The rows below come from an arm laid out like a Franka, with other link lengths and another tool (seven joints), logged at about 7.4 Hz.
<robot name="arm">
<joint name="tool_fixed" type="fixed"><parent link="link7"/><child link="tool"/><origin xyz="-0.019 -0.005 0.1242" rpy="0.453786 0 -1.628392"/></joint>
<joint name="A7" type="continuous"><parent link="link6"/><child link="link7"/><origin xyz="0 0.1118 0" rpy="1.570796 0 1.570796"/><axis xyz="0 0 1"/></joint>
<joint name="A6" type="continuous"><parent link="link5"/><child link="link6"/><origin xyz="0 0 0" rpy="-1.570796 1.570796 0"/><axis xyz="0 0 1"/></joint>
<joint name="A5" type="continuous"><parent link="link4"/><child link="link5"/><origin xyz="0.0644 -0.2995 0" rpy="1.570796 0 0"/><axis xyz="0 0 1"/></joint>
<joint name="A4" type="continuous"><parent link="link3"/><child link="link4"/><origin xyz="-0.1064 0 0" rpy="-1.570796 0 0"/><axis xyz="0 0 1"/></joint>
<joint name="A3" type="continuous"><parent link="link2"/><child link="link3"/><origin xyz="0 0.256 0" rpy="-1.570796 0 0"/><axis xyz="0 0 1"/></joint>
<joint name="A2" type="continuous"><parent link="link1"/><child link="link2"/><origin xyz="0 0 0" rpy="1.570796 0 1.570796"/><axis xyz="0 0 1"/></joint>
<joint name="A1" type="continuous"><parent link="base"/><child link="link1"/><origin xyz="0 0 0.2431" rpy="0 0 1.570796"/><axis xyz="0 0 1"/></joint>
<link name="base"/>
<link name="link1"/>
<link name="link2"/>
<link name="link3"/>
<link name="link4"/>
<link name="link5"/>
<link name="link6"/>
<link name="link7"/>
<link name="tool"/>
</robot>
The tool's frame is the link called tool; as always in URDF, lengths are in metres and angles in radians. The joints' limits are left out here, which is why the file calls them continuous.
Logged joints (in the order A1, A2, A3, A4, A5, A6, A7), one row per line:
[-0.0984 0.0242 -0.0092 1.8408 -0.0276 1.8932 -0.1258]
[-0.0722 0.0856 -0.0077 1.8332 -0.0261 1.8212 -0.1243]
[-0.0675 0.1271 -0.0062 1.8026 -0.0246 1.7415 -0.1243]
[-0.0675 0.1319 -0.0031 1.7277 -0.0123 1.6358 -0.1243]
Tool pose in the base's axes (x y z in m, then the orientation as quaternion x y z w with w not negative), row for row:
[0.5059 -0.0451 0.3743 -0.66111 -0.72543 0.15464 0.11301]
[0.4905 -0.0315 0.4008 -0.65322 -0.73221 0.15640 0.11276]
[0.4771 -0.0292 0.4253 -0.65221 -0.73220 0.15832 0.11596]
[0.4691 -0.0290 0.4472 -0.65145 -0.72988 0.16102 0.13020]
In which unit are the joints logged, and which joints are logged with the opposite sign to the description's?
The joints are logged in radians. Opposite sign: A2, A3, A4.
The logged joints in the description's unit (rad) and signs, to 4 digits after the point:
[-0.0984 -0.0242 0.0092 -1.8408 -0.0276 1.8932 -0.1258]
[-0.0722 -0.0856 0.0077 -1.8332 -0.0261 1.8212 -0.1243]
[-0.0675 -0.1271 0.0062 -1.8026 -0.0246 1.7415 -0.1243]
[-0.0675 -0.1319 0.0031 -1.7277 -0.0123 1.6358 -0.1243]

